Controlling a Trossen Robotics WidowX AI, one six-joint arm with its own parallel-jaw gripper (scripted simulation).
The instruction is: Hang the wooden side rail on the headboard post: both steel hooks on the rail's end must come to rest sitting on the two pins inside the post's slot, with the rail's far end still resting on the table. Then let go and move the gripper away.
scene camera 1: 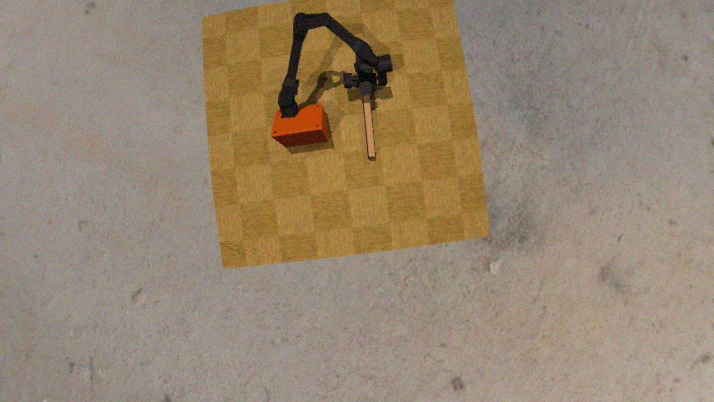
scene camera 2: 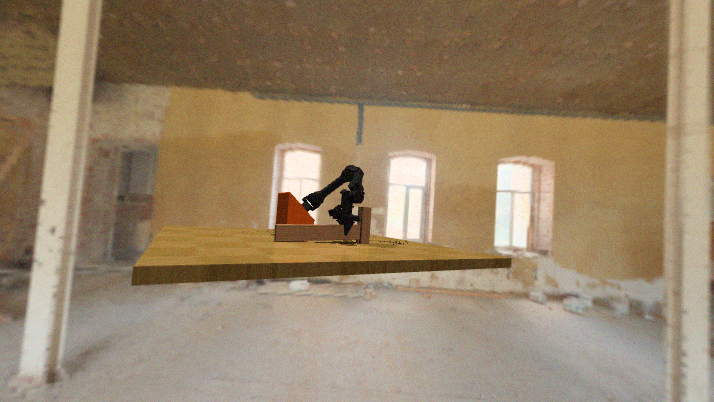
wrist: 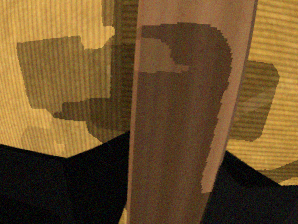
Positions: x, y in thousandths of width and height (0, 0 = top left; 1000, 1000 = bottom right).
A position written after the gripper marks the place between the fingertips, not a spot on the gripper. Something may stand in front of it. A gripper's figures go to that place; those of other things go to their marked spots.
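Gripper (wrist: 565, 609), 0.10 m from the lens. Wooden side rail (wrist: 633, 310), 0.04 m from the lens.
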